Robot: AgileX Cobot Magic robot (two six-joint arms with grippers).
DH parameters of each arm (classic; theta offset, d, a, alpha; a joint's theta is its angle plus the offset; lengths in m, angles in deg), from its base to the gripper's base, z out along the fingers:
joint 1: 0 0.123 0 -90
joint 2: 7.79 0 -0.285 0
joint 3: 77.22 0 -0.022 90
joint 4: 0 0.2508 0 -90
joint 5: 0 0 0.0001 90
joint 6: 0 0.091 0 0
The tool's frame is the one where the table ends.
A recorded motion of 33 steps. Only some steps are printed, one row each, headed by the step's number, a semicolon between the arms.
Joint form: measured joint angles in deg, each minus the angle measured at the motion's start. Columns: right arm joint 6, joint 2, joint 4, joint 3, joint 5, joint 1; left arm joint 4, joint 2, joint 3, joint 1, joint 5, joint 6.
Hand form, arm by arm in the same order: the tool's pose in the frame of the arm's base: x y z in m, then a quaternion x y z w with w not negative. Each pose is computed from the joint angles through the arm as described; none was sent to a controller.
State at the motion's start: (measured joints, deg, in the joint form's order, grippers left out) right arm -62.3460 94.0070 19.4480 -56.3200 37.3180 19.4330; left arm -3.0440 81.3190 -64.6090 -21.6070 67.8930 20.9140
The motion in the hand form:
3: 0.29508 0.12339 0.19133 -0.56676 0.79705 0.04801 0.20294; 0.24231 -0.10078 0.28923 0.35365 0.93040 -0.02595 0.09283
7: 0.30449 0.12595 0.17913 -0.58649 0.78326 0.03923 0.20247; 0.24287 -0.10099 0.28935 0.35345 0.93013 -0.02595 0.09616
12: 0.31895 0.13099 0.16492 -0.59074 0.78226 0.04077 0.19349; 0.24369 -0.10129 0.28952 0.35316 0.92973 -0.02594 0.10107
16: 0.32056 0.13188 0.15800 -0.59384 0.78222 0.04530 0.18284; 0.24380 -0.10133 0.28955 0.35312 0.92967 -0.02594 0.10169
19: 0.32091 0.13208 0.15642 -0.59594 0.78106 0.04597 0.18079; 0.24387 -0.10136 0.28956 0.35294 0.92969 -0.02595 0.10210
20: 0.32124 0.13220 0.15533 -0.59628 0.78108 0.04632 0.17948; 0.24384 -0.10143 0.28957 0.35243 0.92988 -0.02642 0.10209
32: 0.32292 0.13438 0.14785 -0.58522 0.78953 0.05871 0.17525; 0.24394 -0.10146 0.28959 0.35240 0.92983 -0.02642 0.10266
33: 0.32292 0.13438 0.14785 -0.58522 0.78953 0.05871 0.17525; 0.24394 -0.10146 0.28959 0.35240 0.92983 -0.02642 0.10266
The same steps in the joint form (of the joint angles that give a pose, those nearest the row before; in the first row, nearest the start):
3: -3.43 2.13 0.62 0.00 -1.75 0.00; 0.00 0.00 0.00 0.00 -0.29 0.00
7: -6.96 5.17 0.87 -0.92 -3.81 0.00; 0.00 0.00 0.00 0.00 -0.67 0.00
12: -7.86 9.64 1.12 -3.68 -4.37 0.00; 0.00 0.00 0.00 0.00 -1.24 0.00
16: -8.30 11.02 1.26 -4.05 -3.97 0.00; 0.00 0.00 0.00 0.00 -1.31 0.00
19: -8.64 11.32 1.32 -4.12 -3.91 0.00; 0.00 0.00 0.00 0.00 -1.36 -0.02
20: -8.68 11.54 1.32 -4.18 -3.91 0.00; -0.05 0.00 0.00 0.00 -1.36 -0.07
32: -8.75 13.01 3.30 -4.39 -4.13 0.00; -0.05 0.00 0.00 0.00 -1.42 -0.06
33: -8.75 13.01 3.30 -4.39 -4.13 0.00; -0.05 0.00 0.00 0.00 -1.42 -0.06

